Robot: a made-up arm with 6 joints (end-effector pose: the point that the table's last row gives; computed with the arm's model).
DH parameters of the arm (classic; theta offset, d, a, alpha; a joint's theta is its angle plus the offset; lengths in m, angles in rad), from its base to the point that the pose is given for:
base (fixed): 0 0.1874 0 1.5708
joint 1: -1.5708 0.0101 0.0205 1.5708
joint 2: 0 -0.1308 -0.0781 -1.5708
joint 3: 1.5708 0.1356 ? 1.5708
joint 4: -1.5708 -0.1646 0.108 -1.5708
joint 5: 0 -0.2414 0.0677 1.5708
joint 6: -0.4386 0 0.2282 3.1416
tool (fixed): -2.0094 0.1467 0 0
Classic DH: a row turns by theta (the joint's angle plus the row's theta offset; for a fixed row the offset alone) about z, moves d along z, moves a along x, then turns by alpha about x.
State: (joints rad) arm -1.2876 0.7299 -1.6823 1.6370 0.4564 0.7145
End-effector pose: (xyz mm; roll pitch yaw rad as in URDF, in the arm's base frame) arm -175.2 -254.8 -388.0 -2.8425 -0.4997 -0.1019
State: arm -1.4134 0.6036 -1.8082 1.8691 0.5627 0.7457
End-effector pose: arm -275.9 -300.1 -321.7 -2.8500 -0.3302 0.0326
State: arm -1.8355 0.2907 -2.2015 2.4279 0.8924 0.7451
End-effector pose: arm -513.7 -298.3 9.2 -2.4776 0.3280 0.1372
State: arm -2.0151 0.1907 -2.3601 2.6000 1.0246 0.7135
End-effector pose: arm -539.4 -258.9 184.2 -2.2859 0.6337 0.1100
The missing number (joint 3, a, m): 0.1144
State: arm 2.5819 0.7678 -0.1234 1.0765 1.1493 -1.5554
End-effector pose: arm -33.4 368.4 182.2 2.9062 0.1657 2.3123
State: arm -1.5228 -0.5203 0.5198 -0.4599 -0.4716 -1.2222
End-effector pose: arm -10.9 -197.6 541.2 0.8473 0.1509 1.4635
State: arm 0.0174 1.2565 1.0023 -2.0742 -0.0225 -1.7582
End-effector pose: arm 7.2 284.9 821.3 1.3994 -0.4055 -2.0249
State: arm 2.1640 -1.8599 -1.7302 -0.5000 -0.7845 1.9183
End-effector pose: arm -232.9 -109.6 439.0 -0.5688 -1.1720 1.0314
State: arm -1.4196 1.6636 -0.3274 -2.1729 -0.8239 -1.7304
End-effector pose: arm 596.8 344.8 -159.7 -0.9230 -0.8445 -0.8243
